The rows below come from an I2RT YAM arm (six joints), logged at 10 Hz.
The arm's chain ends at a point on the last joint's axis. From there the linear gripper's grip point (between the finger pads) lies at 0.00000 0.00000 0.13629 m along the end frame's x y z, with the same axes.
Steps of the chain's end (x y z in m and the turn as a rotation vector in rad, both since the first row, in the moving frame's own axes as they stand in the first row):
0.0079, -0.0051, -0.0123, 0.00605, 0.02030, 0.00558
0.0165, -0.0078, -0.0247, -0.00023, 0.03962, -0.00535
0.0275, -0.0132, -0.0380, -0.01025, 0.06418, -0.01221
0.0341, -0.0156, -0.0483, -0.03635, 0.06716, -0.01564
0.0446, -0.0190, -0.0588, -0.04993, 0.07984, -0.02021
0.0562, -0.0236, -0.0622, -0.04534, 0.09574, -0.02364
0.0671, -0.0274, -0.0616, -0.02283, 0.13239, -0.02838
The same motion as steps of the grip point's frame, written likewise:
0.0107, -0.0059, -0.0123, 0.00605, 0.02030, 0.00558
0.0219, -0.0078, -0.0248, -0.00023, 0.03962, -0.00535
0.0362, -0.0119, -0.0383, -0.01025, 0.06418, -0.01221
0.0433, -0.0107, -0.0487, -0.03635, 0.06716, -0.01564
0.0555, -0.0123, -0.0594, -0.04993, 0.07984, -0.02021
0.0693, -0.0176, -0.0630, -0.04534, 0.09574, -0.02364
0.0851, -0.0246, -0.0628, -0.02283, 0.13239, -0.02838

